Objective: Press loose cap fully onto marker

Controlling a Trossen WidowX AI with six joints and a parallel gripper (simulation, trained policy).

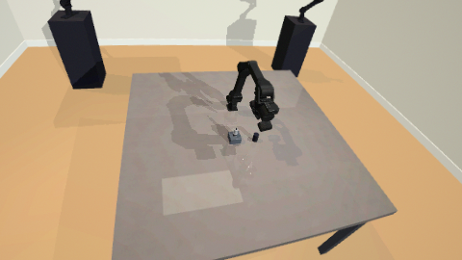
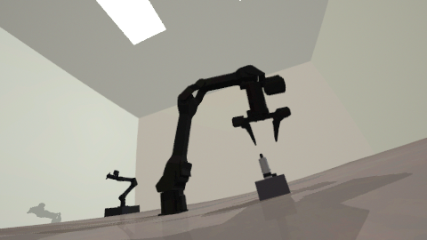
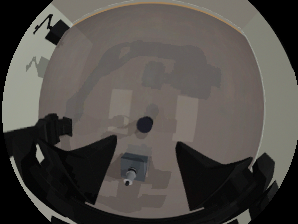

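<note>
Right now the cap is 12 cm below my gripper tip and 2 cm behind it. Round my gripper tip: holder block (13 cm below, 12 cm to the right, 3 cm behind).
</note>
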